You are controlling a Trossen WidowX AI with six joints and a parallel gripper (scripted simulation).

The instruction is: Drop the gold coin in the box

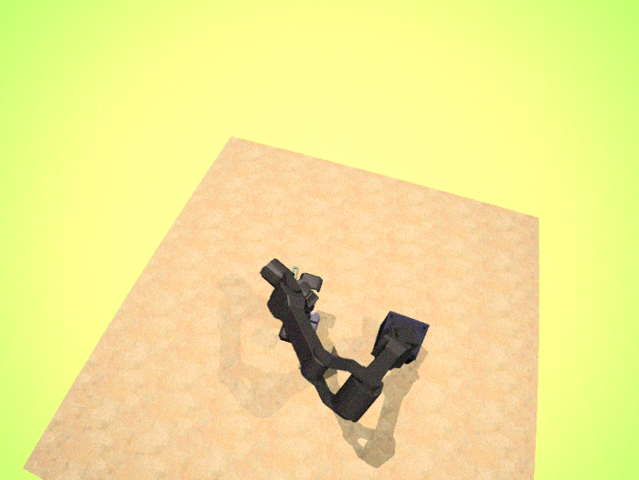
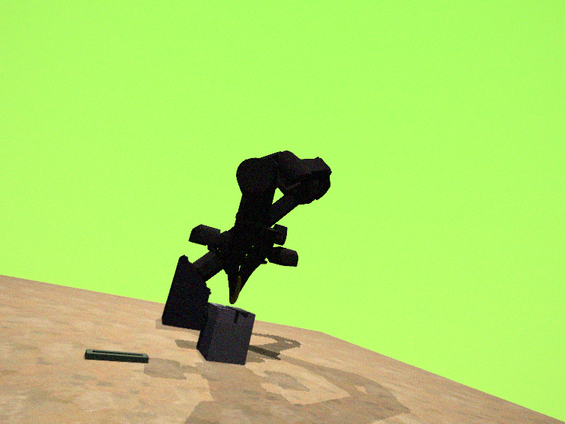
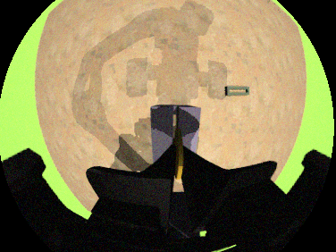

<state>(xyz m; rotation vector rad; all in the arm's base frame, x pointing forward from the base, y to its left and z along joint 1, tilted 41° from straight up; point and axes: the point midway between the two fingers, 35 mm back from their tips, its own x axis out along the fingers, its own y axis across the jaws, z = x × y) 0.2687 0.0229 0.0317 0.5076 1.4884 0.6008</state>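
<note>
My gripper tip is now 1 cm below the thin gold coin.
</note>
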